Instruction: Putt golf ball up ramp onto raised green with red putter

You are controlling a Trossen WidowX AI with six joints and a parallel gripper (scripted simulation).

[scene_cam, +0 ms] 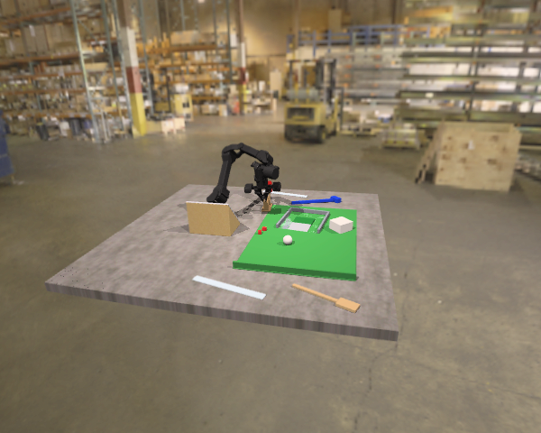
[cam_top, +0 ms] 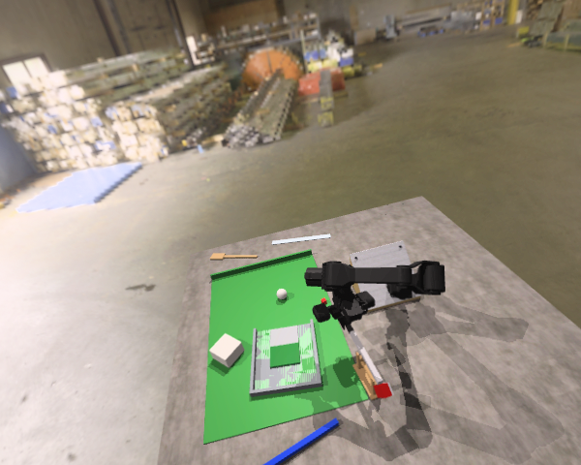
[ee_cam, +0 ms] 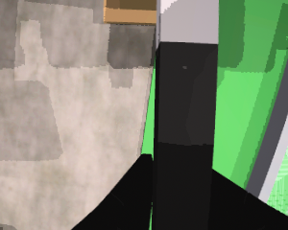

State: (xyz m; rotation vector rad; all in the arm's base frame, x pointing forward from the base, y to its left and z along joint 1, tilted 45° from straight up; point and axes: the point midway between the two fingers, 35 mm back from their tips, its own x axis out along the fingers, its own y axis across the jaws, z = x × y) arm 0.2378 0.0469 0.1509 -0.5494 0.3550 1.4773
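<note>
The red putter is 12 cm to the left of my gripper tip, 2 cm behind it and 2 cm above it. The rest, counted from my gripper tip: white golf ball (30 cm to the right, 17 cm ahead, 6 cm below); wooden stand (13 cm to the left, 5 cm below, 2 cm behind); green mat (24 cm ahead, 18 cm to the right, 9 cm below).
</note>
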